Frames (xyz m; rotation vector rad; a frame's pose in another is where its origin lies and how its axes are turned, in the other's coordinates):
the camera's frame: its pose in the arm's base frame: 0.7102 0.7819 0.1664 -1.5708 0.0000 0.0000
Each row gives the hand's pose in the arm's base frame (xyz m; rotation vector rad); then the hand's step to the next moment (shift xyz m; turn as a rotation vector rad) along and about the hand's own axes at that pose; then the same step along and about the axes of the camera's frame.
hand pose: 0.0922 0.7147 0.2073 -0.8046 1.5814 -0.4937
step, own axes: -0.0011 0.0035 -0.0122 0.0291 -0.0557 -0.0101
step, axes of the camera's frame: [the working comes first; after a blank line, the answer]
step, axes of the arm's base frame: -0.0126 0.0016 0.0004 0.0015 -0.0598 0.0217

-0.0126 -0.0004 0.0016 0.0015 -0.0217 -0.0598
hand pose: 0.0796 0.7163 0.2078 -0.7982 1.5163 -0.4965
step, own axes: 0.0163 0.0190 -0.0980 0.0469 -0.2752 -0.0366
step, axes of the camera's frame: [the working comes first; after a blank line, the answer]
step, axes of the arm's base frame: -0.0993 -0.0141 -0.0133 0.0175 -0.2225 0.1716

-0.0993 0.0133 -0.0141 0.0175 -0.1716 -0.2225
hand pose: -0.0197 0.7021 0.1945 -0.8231 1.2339 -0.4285
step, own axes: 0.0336 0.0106 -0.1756 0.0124 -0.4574 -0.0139
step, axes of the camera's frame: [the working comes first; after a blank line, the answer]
step, axes of the arm's base frame: -0.1568 -0.0721 -0.0478 0.0534 -0.3096 0.3330

-0.1568 0.0478 -0.0721 0.0534 -0.3330 -0.3096
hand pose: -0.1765 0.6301 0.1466 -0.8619 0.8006 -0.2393
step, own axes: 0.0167 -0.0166 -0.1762 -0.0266 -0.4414 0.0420
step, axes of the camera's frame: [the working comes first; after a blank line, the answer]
step, axes of the arm's base frame: -0.1121 -0.1219 -0.0646 0.0644 -0.2474 0.3632

-0.1121 0.0646 -0.1219 0.0644 -0.3632 -0.2474
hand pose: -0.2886 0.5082 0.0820 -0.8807 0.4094 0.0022
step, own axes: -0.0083 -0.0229 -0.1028 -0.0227 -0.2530 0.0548
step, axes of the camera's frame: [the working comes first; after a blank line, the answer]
step, axes of the arm's base frame: -0.0395 -0.0903 -0.0380 0.0407 -0.1176 0.2281

-0.0395 0.0380 -0.0903 0.0407 -0.2281 -0.1176
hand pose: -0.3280 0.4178 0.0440 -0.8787 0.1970 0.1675
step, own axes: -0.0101 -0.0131 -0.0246 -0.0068 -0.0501 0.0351
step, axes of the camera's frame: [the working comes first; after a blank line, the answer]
step, axes of the arm's base frame: -0.0093 -0.0280 -0.0031 0.0083 -0.0046 0.0608

-0.0093 0.0031 -0.0280 0.0083 -0.0608 -0.0046
